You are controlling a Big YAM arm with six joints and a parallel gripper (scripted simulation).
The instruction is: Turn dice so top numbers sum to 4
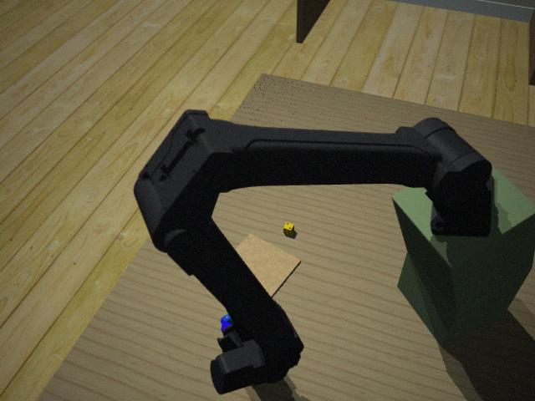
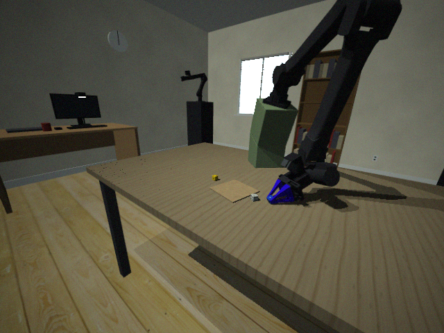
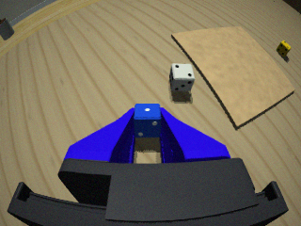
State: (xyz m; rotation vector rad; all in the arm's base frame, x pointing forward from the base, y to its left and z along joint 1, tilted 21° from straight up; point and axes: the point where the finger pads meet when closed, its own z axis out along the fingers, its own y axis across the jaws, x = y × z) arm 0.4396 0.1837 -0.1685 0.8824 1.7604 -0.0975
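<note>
Now: hand right at the blue die. Also, from my hand: tan mat (10 mm behind, 150 mm to the right, 10 mm below); then yellow die (50 mm behind, 270 mm to the right); then white die (20 mm ahead, 50 mm to the right).
</note>
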